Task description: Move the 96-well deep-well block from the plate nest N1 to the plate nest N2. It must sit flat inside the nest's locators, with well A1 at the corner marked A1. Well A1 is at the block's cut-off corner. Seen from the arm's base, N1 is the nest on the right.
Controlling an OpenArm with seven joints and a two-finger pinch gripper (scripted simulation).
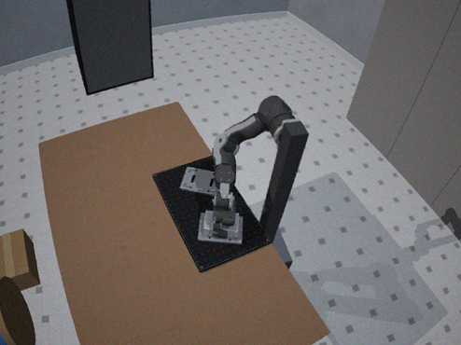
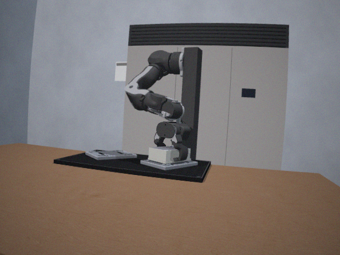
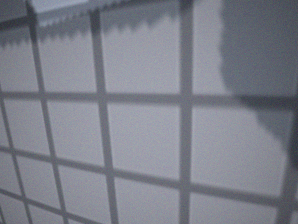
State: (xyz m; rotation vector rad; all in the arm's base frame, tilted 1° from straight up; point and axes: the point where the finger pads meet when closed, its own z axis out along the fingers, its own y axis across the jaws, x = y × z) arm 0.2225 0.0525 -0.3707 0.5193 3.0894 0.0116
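Right now my hand is 10 mm below the white deep-well block. Also, from my hand: nest: 240 mm to the right, 20 mm below, 10 mm ahead.
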